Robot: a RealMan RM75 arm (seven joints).
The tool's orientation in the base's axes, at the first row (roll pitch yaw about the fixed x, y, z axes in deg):
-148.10 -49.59 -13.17
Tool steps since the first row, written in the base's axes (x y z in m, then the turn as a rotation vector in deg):
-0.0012 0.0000 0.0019 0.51 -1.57 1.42
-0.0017 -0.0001 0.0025 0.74 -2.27 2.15
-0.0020 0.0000 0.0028 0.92 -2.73 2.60
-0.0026 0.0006 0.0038 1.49 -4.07 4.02
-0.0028 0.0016 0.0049 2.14 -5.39 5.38
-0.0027 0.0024 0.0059 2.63 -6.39 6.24
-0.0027 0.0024 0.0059 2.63 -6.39 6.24
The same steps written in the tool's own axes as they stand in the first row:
0.0007 -0.0009 -0.0019 1.64 1.06 -0.98
0.0008 -0.0011 -0.0027 2.44 1.49 -1.46
0.0009 -0.0014 -0.0030 2.96 1.80 -1.74
0.0012 -0.0024 -0.0038 4.60 2.66 -2.59
0.0017 -0.0037 -0.0042 6.24 3.53 -3.34
0.0024 -0.0048 -0.0044 7.36 4.25 -3.81
0.0024 -0.0048 -0.0044 7.36 4.25 -3.81

